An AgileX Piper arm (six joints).
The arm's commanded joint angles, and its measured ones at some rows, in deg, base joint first. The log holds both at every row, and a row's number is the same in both.
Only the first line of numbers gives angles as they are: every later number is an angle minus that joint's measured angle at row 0.
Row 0, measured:
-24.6 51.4 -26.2 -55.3 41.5 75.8
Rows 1 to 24, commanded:
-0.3 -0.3 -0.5 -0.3 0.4 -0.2
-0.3 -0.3 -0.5 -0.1 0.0 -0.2
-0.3 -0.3 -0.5 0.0 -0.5 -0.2
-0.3 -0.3 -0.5 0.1 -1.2 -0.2
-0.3 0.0 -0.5 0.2 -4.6 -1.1
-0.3 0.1 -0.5 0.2 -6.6 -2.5
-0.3 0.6 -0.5 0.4 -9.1 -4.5
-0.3 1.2 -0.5 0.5 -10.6 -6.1
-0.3 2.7 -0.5 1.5 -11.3 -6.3
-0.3 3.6 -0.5 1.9 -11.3 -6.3
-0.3 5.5 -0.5 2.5 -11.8 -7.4
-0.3 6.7 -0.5 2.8 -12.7 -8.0
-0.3 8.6 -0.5 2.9 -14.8 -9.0
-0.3 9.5 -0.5 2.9 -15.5 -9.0
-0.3 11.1 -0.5 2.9 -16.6 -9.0
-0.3 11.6 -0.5 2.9 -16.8 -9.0
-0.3 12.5 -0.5 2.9 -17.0 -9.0
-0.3 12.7 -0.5 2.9 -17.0 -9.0
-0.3 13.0 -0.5 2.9 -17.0 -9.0
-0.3 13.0 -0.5 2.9 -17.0 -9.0
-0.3 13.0 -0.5 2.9 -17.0 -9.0
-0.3 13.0 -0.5 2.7 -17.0 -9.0
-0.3 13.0 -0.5 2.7 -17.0 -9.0
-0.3 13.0 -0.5 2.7 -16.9 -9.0
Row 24, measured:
0.0 12.8 -0.2 3.0 -16.5 -8.6
